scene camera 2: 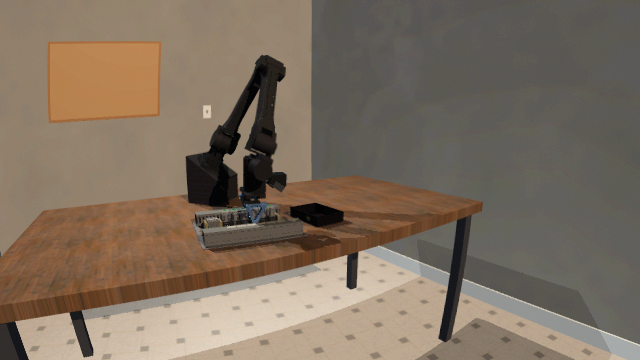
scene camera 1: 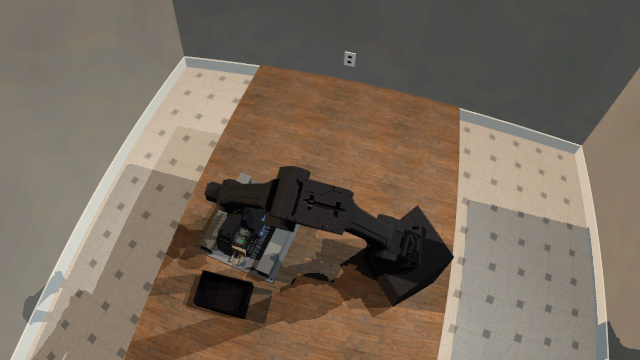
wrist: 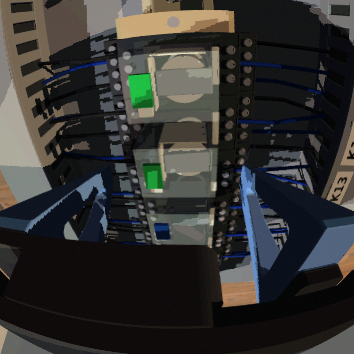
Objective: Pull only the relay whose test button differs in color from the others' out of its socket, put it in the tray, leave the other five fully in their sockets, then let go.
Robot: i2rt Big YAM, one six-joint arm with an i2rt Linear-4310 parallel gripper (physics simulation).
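Places are measured from the arm's base along level axes (x back, y right, z up), in metres.
Pixels of known places: gripper, fingertip midpoint: (scene camera 2: 252,220) (scene camera 1: 251,230) (wrist: 175,173); arm's base, origin of the base link: (scene camera 2: 210,165) (scene camera 1: 407,246).
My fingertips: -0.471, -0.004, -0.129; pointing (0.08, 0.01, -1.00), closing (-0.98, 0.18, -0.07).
Ahead of a thing's pixels: the offset from my fingertips to its top centre, as dx, dy, dz. "spot": to the spot under its first point.
In the wrist view, a clear relay with a blue test button {-0.005, +0.000, +0.043} (wrist: 161,231) sits in the row, its lower part hidden by the gripper body. Two relays with green buttons, one at the top {spot: -0.017, -0.060, +0.041} (wrist: 184,85) and one in the middle (wrist: 187,167), sit in their sockets beyond it. The other relays are hidden or too small to tell. My gripper (wrist: 175,173) (scene camera 2: 256,220) is open and empty, its blue fingers standing on either side of the relay row, low in the panel. The black tray {-0.017, -0.233, +0.009} (scene camera 1: 223,295) (scene camera 2: 327,220) stands beside the panel; no relay shows in it.
The panel (scene camera 1: 272,260) (scene camera 2: 252,235) has raised grey wire ducts along both sides of the relay row. A tan end block {-0.015, -0.079, +0.014} (wrist: 175,24) closes the row. Blue and black wires run from the sockets to the ducts. The arm covers part of the panel in scene camera 1.
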